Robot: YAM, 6 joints.
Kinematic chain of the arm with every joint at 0, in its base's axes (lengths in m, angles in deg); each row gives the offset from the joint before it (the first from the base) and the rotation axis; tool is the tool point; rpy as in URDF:
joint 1: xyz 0 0 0.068 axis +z
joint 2: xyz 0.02 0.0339 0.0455 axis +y
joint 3: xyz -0.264 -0.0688 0 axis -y
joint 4: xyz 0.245 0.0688 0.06 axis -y
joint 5: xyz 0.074 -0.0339 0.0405 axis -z
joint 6: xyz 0.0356 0 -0.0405 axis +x
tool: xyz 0 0 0 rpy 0 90 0
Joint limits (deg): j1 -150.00..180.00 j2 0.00..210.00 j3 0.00..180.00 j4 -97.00..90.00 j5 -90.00..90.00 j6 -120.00..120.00
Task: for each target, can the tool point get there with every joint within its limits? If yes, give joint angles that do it. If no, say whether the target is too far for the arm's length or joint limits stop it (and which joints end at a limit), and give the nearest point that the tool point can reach.
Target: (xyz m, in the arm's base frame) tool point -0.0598 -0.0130 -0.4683
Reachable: no: joint limits stop it (at a limit: joint 1, joint 2) | nearest point -0.1086 -0.0029 -0.3520 | short by 0.127 m
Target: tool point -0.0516 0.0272 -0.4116
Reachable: no: joint limits stop it (at a limit: joint 2) | nearest point -0.0805 0.0424 -0.3442 | short by 0.075 m
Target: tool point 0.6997 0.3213 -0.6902
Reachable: no: too far | nearest point 0.4276 0.1963 -0.3044 | short by 0.488 m
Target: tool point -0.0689 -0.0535 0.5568
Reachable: yes | joints 50.11 26.38 86.90 -7.62 -31.48 83.56
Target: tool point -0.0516 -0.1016 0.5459
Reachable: yes | joints 79.41 26.86 75.82 47.11 -64.28 -79.85
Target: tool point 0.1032 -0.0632 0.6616
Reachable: yes | joints -19.23 71.01 114.37 18.05 46.17 100.86
